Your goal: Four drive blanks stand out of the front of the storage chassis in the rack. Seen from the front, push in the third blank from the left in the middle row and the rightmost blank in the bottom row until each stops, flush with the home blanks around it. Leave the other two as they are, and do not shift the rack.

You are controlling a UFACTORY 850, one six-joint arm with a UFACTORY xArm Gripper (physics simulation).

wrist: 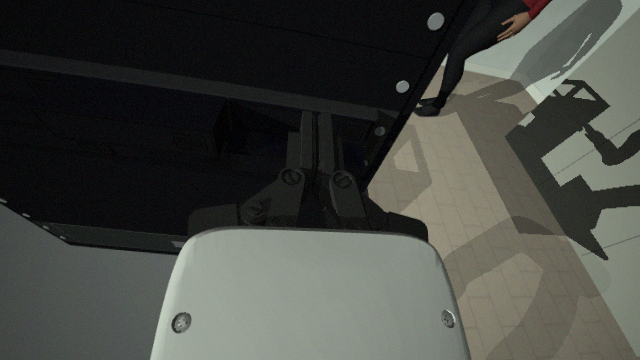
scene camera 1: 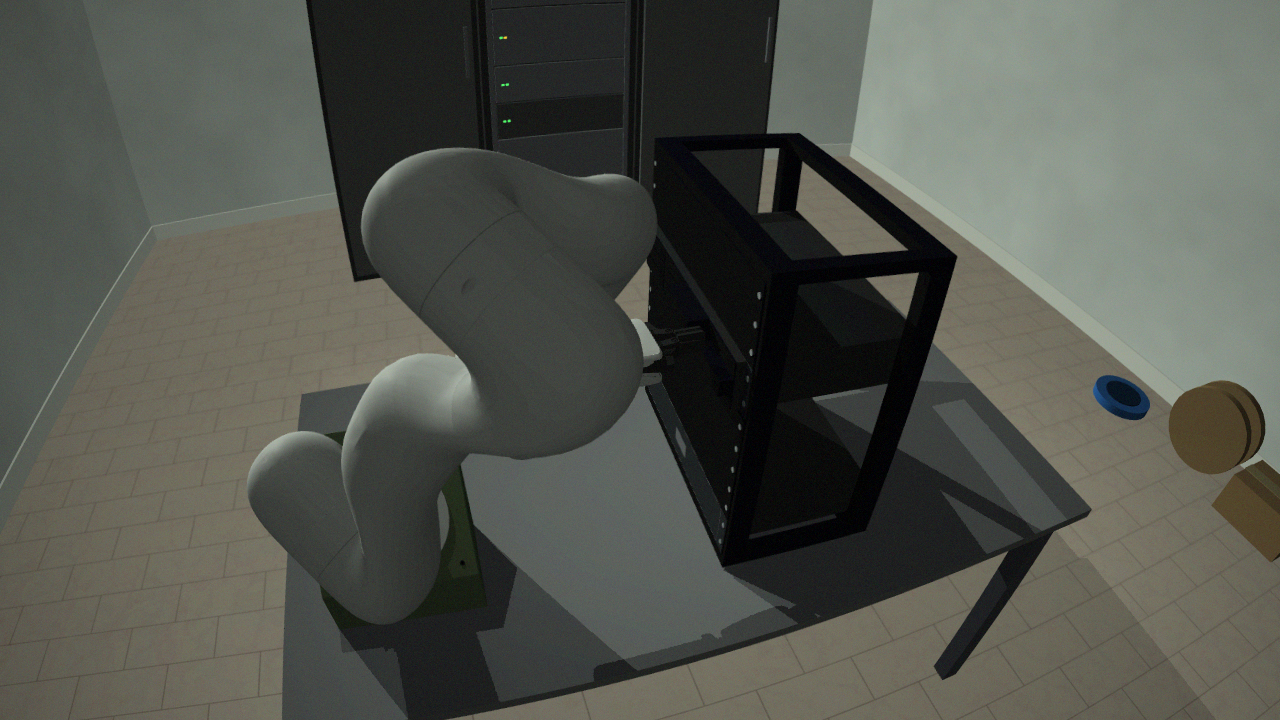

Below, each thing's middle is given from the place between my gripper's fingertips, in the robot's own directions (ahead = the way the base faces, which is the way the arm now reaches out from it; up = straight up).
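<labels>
With the black rack point(scene camera 1: 787, 317) as my reference, my hand is 160 mm to the right of it and 180 mm short of it. My hand is also 150 mm above the rack.
</labels>
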